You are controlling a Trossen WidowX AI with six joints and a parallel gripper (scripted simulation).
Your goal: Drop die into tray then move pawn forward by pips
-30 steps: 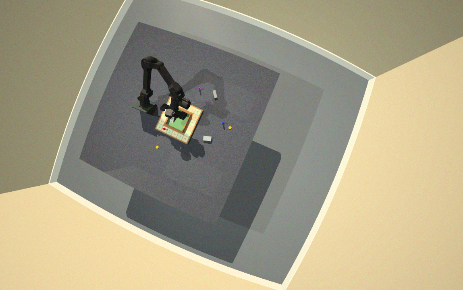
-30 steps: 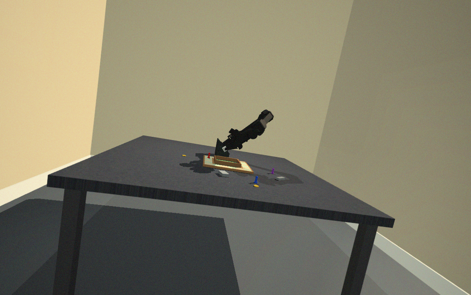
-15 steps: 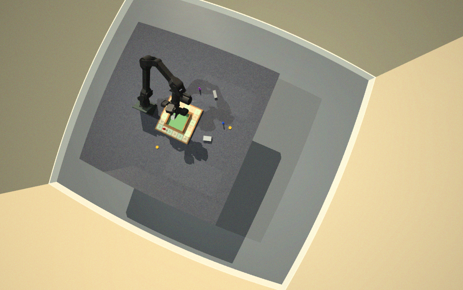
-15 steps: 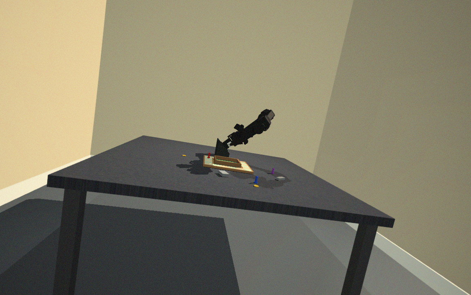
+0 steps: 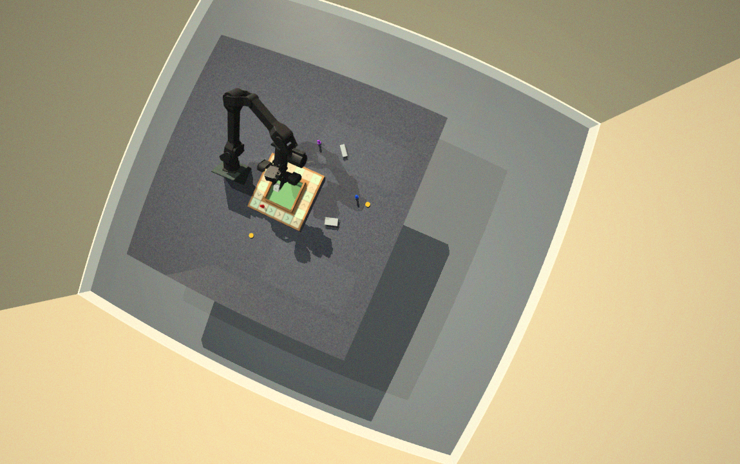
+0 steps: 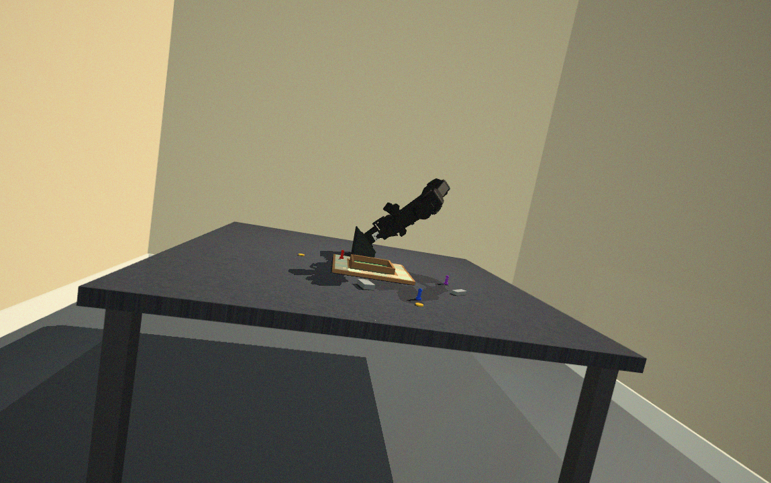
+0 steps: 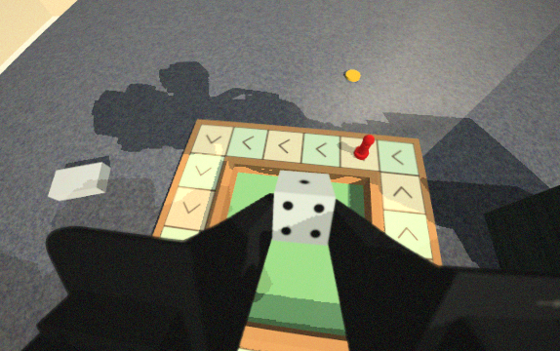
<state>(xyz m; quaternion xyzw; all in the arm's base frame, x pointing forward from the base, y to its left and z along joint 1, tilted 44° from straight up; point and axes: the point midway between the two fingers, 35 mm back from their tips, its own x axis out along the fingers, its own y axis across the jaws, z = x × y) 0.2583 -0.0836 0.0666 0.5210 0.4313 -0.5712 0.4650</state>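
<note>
Right now my gripper tip is right at the white die. From my gripper tip the other things lie so: green dice tray: 12 cm below; then red pawn: 10 cm to the right, 10 cm below, 9 cm behind; then purple pawn: 27 cm to the left, 11 cm below, 10 cm ahead.
</note>
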